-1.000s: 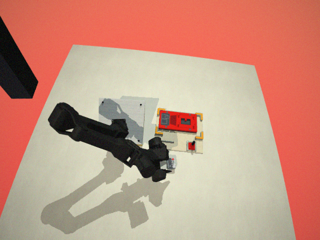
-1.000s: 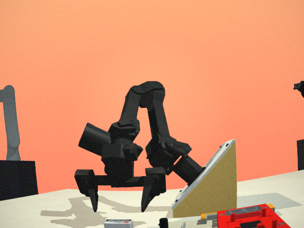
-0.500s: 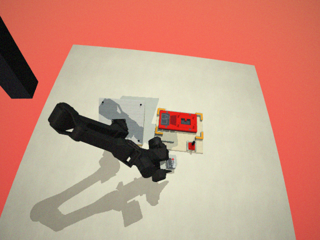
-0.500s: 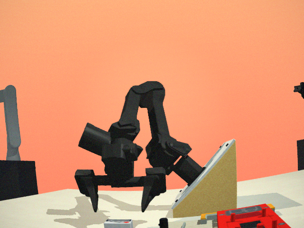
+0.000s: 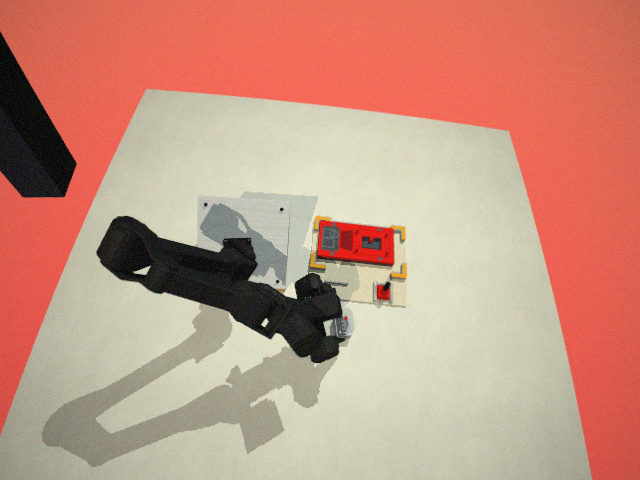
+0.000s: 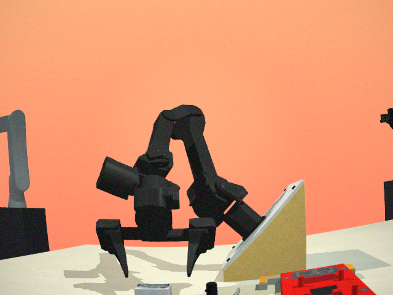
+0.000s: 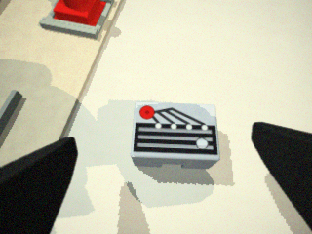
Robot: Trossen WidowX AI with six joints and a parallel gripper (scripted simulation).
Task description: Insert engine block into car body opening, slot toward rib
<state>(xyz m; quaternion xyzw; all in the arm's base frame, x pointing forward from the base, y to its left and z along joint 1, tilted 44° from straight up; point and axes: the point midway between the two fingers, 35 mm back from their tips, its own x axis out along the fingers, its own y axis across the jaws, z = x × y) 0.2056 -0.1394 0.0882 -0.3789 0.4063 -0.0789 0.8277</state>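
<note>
My gripper tip is now 1 cm short of the engine block, 1 cm to the left of it and 3 cm above it.
</note>
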